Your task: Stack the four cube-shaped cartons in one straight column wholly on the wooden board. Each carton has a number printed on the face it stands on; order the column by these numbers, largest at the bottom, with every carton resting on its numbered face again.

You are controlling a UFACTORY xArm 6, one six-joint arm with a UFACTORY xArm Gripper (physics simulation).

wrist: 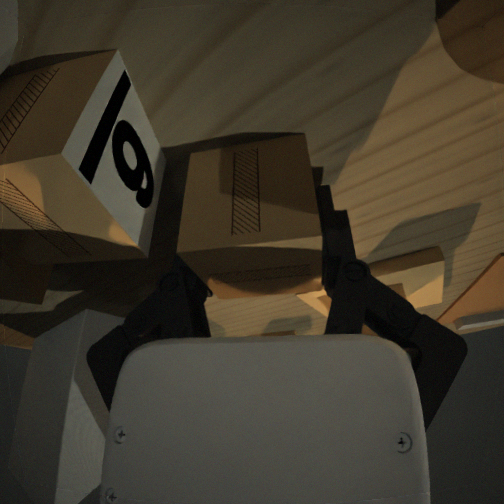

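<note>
In the wrist view my gripper [250, 240] is shut on a brown carton [250, 200], its two black fingers pressed against the carton's left and right sides. The held carton shows a hatched tape strip; its numbered face is hidden. To its left a second carton [70, 155] lies tipped, its white face with a black underlined 6 or 9 [117, 142] turned toward me. It sits very close to the held carton; I cannot tell whether they touch. A third carton [415, 275] is partly seen behind the right finger. The wooden planked surface [425, 150] lies beyond.
A brown rounded object [475, 35] is cut off at the top right corner. Another brown carton edge [480, 300] shows at the right border. The pale gripper housing [265, 415] fills the lower frame.
</note>
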